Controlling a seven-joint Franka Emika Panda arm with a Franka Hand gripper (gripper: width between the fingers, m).
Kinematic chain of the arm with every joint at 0, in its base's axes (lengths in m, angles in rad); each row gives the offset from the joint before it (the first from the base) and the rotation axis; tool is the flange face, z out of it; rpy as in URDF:
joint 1: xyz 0 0 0.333 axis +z
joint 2: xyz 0 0 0 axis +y
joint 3: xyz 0 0 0.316 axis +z
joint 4: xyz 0.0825 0 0 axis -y
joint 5: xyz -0.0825 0 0.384 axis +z
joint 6: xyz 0 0 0 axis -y
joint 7: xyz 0.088 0 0 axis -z
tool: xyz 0 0 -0.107 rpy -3.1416 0 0
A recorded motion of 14 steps. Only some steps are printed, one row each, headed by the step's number.
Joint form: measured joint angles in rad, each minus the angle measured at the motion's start. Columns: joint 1, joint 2, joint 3, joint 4, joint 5, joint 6, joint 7.
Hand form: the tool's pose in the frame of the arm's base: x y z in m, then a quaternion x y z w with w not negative. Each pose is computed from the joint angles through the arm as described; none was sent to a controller.
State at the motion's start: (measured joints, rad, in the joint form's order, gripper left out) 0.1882 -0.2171 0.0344 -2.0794 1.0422 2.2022 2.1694
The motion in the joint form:
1: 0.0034 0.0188 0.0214 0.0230 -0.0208 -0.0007 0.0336
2: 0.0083 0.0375 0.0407 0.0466 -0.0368 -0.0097 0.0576
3: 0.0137 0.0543 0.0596 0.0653 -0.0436 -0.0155 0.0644
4: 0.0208 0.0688 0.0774 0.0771 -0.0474 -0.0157 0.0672
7: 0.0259 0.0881 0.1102 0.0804 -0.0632 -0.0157 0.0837
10: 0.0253 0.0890 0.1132 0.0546 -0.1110 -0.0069 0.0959
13: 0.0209 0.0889 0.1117 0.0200 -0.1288 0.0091 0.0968
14: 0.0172 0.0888 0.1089 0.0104 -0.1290 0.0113 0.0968
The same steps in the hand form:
1: 0.5100 0.1613 0.5736 -0.30231 0.83559 0.35680 0.28826
2: 0.5113 0.1764 0.5745 -0.31011 0.83594 0.35835 0.27682
3: 0.5117 0.1912 0.5743 -0.32120 0.83336 0.36044 0.26913
4: 0.5109 0.2055 0.5721 -0.33137 0.83075 0.36219 0.26241
7: 0.5073 0.2264 0.5624 -0.34301 0.83160 0.36227 0.24403
10: 0.5053 0.2248 0.5480 -0.34764 0.84169 0.34353 0.22955
13: 0.5044 0.2184 0.5311 -0.34253 0.85052 0.33305 0.21992
14: 0.5049 0.2144 0.5264 -0.33816 0.85326 0.33205 0.21757

